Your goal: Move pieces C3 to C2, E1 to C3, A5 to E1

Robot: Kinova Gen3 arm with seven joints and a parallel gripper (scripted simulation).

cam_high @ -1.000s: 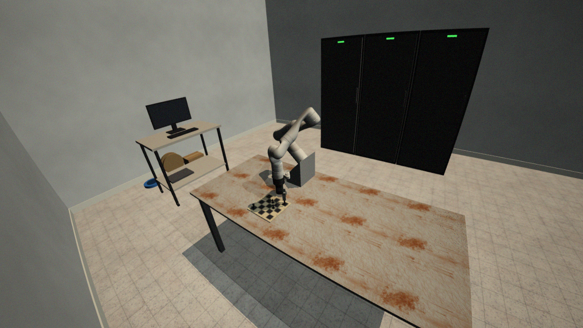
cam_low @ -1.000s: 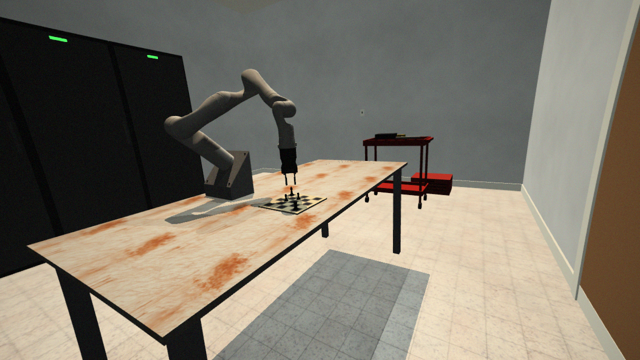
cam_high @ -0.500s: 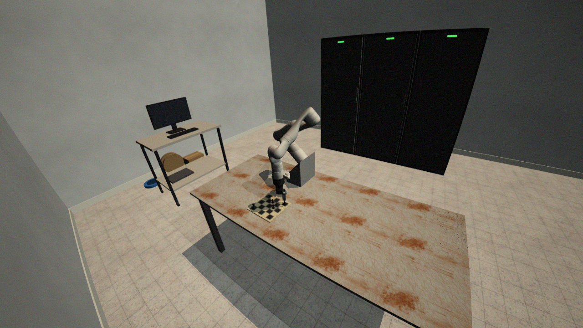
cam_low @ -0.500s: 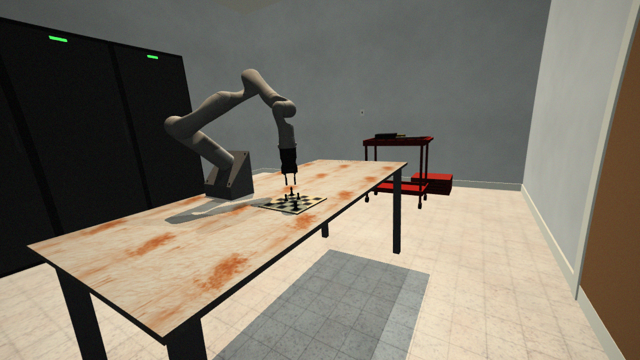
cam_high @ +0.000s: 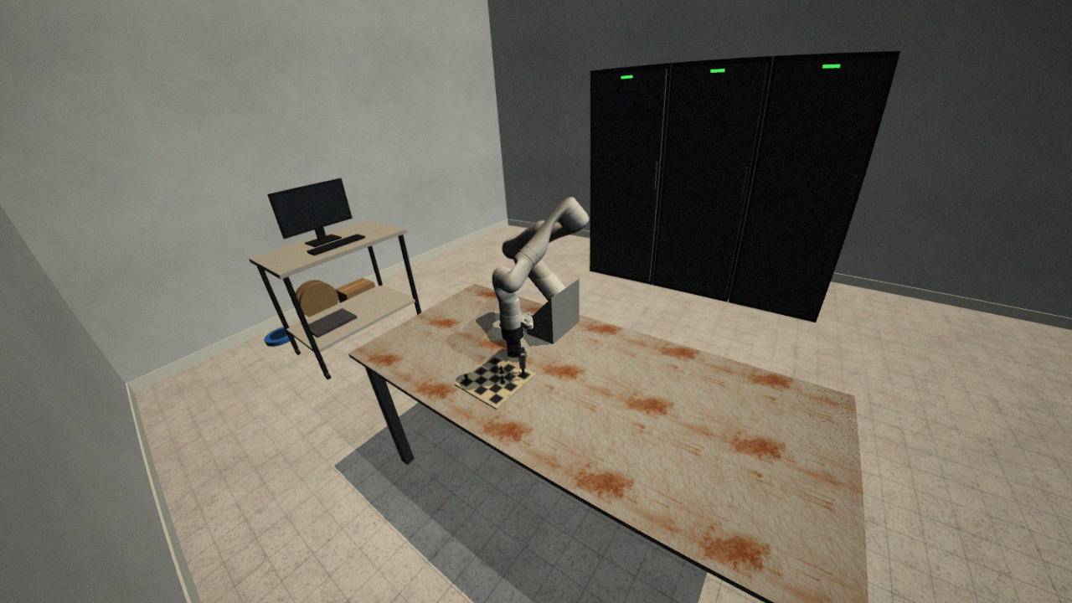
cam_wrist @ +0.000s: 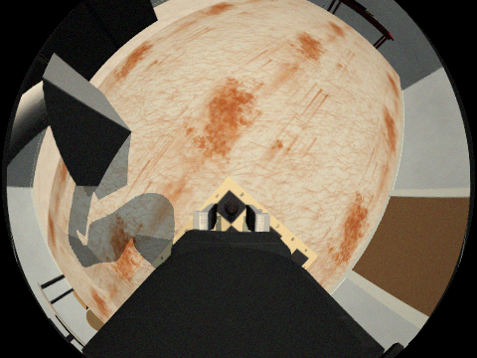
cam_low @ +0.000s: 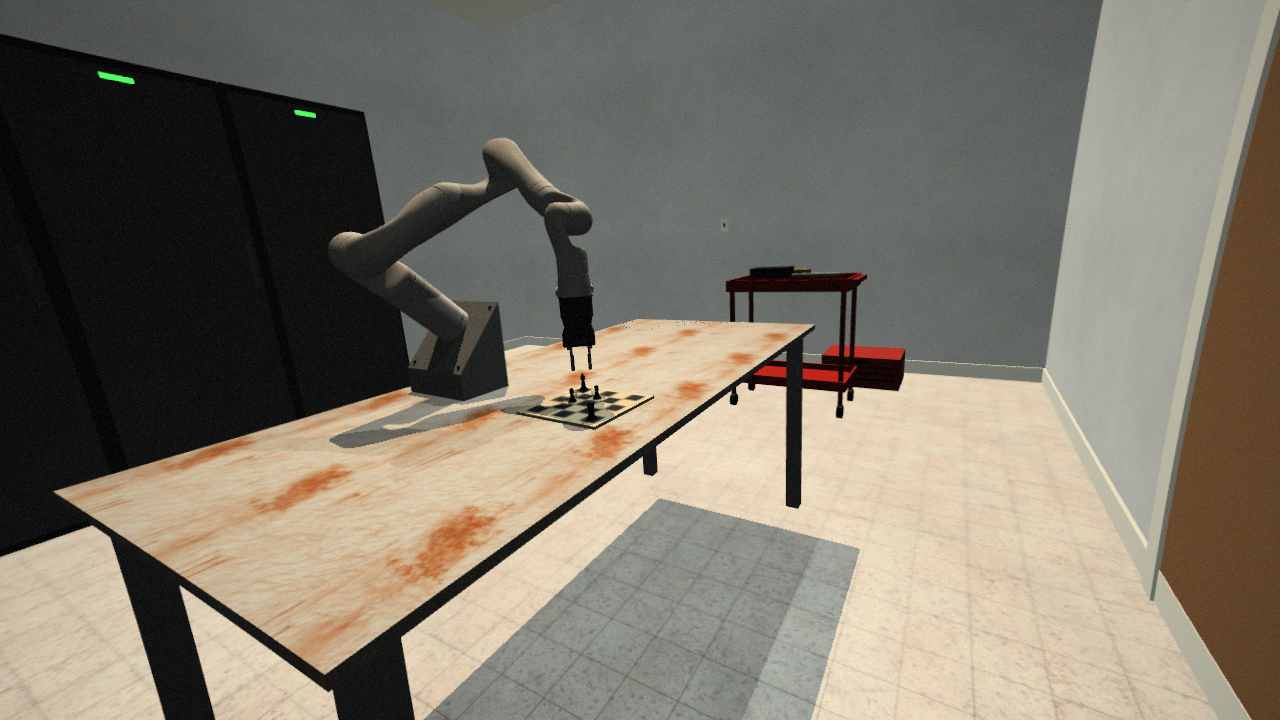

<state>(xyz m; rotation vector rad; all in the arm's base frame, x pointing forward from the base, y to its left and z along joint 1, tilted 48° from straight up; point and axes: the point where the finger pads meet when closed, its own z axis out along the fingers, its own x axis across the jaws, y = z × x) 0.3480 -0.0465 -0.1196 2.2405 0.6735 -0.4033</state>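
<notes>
Right now my hand is 7 cm short of the chessboard, 8 cm to the left of it and 7 cm above it. Round my hand: black piece: 14 cm ahead, 16 cm to the right, 5 cm below.
</notes>
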